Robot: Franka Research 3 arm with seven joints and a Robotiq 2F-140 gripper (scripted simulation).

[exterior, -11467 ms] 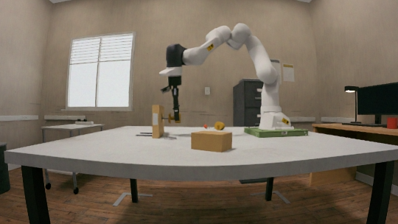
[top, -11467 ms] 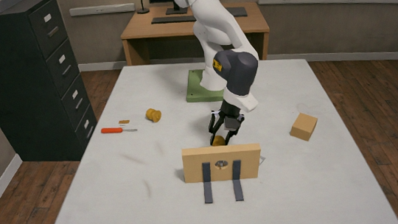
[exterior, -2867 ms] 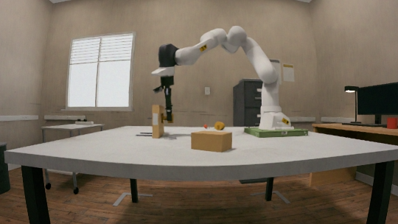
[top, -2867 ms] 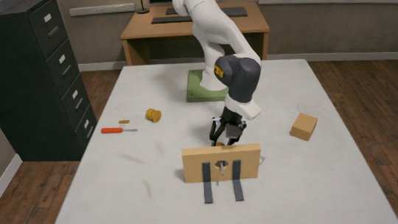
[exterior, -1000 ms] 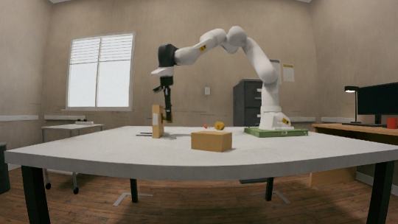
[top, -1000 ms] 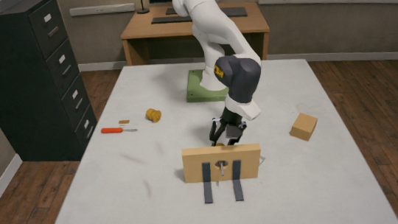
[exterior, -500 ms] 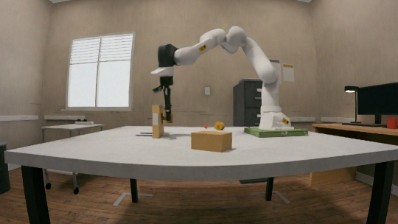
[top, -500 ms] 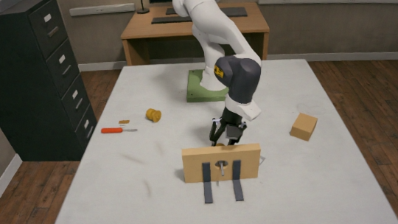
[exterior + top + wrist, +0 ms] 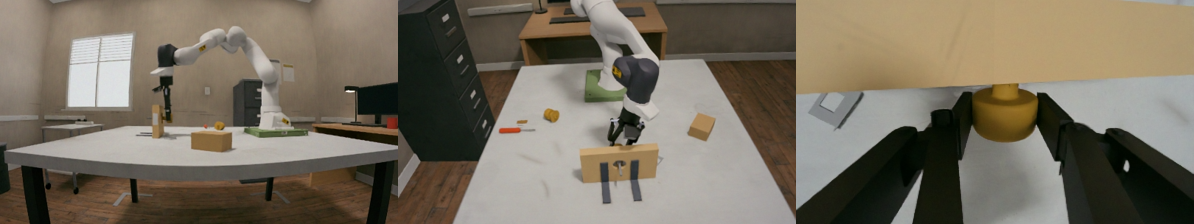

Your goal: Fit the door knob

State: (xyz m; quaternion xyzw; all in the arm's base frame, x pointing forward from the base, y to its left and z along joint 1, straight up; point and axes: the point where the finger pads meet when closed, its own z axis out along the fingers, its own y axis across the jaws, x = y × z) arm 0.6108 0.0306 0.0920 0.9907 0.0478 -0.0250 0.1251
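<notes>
The wooden panel is 60 mm ahead of my hand and 30 mm below it. Round my hand: small plate: 520 mm to the right, 310 mm behind, 120 mm below; then cardboard box: 410 mm to the left, 230 mm behind, 90 mm below.
</notes>
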